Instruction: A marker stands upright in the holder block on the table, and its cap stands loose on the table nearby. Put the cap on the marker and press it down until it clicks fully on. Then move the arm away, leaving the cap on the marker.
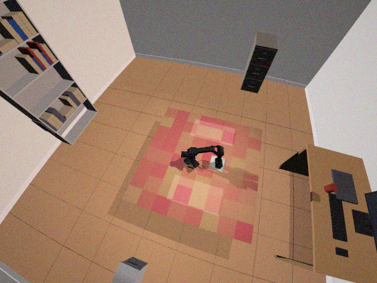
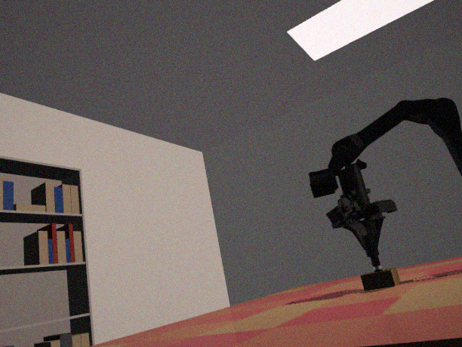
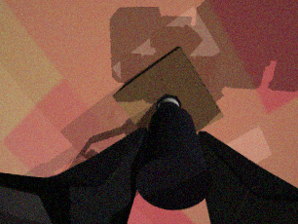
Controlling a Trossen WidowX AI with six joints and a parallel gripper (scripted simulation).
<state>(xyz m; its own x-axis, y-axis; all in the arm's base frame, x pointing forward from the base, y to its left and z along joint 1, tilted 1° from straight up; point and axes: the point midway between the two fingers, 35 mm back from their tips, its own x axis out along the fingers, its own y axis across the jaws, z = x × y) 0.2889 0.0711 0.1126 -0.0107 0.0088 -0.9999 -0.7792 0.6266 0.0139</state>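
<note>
Now: the tan holder block 70 mm below my gripper tip. From my gripper tip the other things lie so: marker cap 10 mm above.
</note>
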